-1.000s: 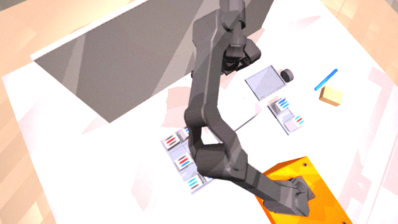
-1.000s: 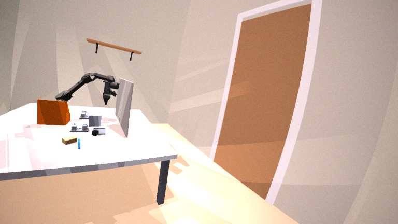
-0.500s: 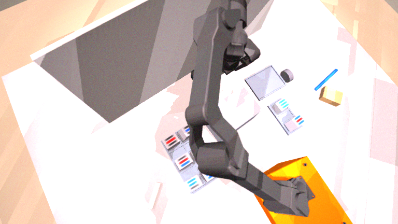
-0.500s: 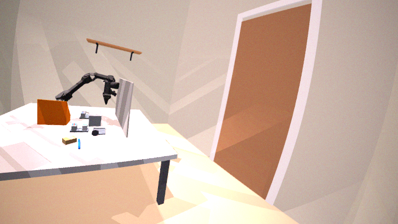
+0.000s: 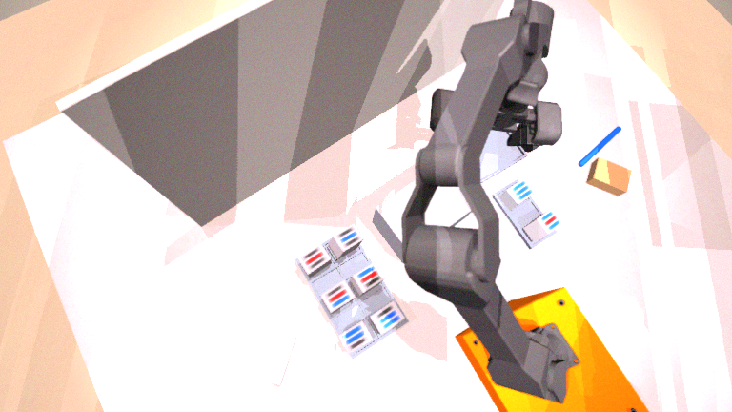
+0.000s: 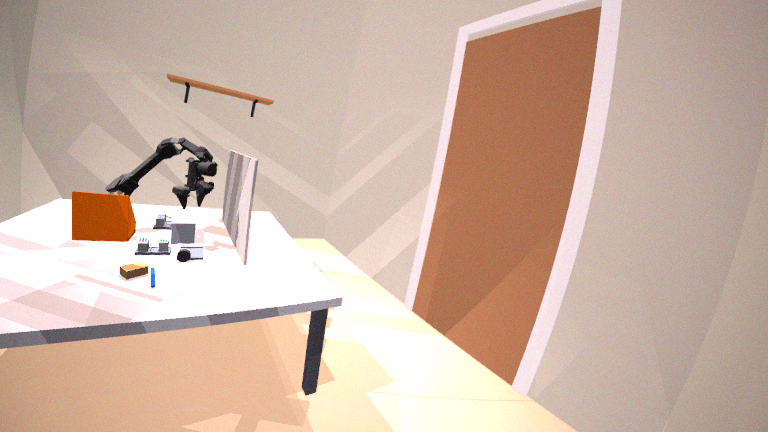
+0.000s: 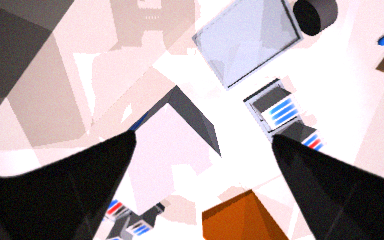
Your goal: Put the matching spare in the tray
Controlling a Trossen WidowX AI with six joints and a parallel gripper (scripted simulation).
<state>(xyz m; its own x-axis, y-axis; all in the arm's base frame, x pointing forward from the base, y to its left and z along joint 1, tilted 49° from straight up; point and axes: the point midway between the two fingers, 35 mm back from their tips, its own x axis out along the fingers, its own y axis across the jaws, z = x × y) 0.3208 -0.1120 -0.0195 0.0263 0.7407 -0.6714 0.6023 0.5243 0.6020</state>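
Right now the rack is 130 mm behind my gripper tip, 80 mm to the right of it and 170 mm below it. The rest, counted from my gripper tip: dark tape roll (10 mm behind, 170 mm to the right, 160 mm below); grey tray (10 mm ahead, 90 mm to the right, 180 mm below); white mounted unit (40 mm behind, 110 mm to the left, 130 mm below).
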